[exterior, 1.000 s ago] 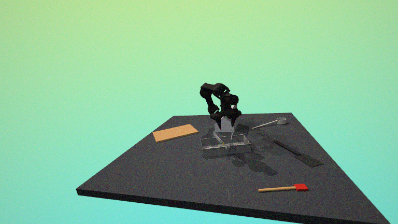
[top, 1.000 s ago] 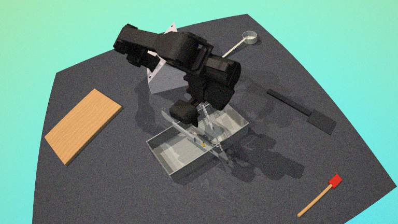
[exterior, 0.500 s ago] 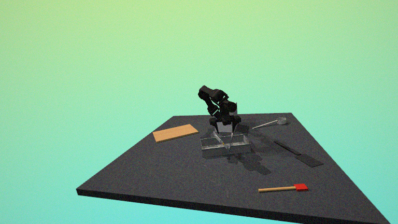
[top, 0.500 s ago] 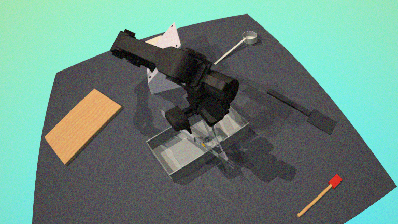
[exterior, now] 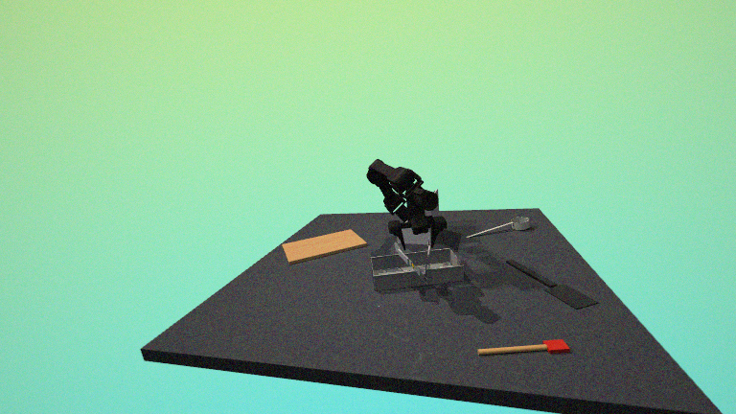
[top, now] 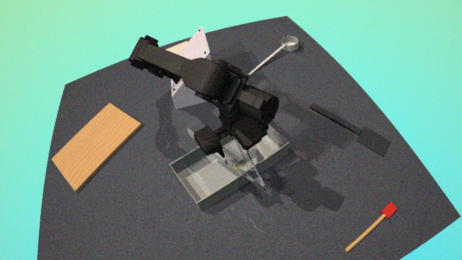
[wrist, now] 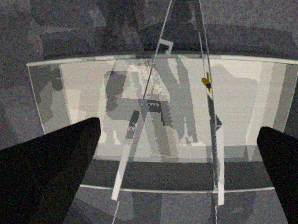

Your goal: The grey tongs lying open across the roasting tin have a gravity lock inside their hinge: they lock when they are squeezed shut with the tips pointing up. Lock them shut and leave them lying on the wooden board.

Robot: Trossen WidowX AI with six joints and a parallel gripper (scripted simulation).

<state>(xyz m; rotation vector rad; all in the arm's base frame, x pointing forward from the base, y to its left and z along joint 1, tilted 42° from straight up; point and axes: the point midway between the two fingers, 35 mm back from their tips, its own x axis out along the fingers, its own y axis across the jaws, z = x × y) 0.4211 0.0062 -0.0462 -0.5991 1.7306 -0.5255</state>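
Right now my gripper tip is 4 cm past the roasting tin, 2 cm to the left of it and 9 cm above it. The rest, counted from my gripper tip: wooden board 37 cm behind, 44 cm to the right, 11 cm below; black spatula 5 cm ahead, 39 cm to the left, 12 cm below.
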